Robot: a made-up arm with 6 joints. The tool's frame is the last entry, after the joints.
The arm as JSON. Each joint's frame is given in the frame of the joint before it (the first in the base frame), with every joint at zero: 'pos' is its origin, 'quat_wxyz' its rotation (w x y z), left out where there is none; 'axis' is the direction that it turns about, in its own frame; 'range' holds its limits. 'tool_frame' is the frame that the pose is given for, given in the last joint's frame.
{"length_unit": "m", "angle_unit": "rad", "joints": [
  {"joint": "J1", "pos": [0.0, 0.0, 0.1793], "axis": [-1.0, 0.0, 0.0], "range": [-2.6, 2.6]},
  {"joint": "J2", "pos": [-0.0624, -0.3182, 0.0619], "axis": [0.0, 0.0, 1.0], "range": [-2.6, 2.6]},
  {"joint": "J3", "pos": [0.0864, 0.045, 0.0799], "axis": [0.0, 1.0, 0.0], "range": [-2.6, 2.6]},
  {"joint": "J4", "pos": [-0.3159, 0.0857, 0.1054], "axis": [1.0, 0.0, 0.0], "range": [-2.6, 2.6]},
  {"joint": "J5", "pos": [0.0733, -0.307, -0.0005], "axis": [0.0, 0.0, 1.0], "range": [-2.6, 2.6]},
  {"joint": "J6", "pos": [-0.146, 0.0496, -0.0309], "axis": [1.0, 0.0, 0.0], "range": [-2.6, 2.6]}
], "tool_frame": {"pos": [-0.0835, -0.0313, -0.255]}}
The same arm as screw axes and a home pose.
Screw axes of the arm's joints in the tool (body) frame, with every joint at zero. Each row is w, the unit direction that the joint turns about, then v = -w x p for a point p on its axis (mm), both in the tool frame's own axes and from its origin. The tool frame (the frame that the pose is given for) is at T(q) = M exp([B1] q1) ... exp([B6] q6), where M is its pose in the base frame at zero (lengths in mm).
B1: w -1 0 0 v 0 -39.2 476.2
B2: w 0 0 1 v 158 -385.7 0
B3: w 0 1 0 v -181 0 472.1
B4: w 1 0 0 v 0 286.4 -288.7
B5: w 0 0 1 v -18.3 -229.5 0
B6: w 1 0 0 v 0 255 -31.3
M =
1 0 0 -448.1
0 1 0 -476.2
0 0 1 140.1
0 0 0 1
Joint limits (rad, base to tool): -2.6..2.6 -2.6..2.6 -2.6..2.6 -2.6..2.6 -2.6..2.6 -2.6..2.6

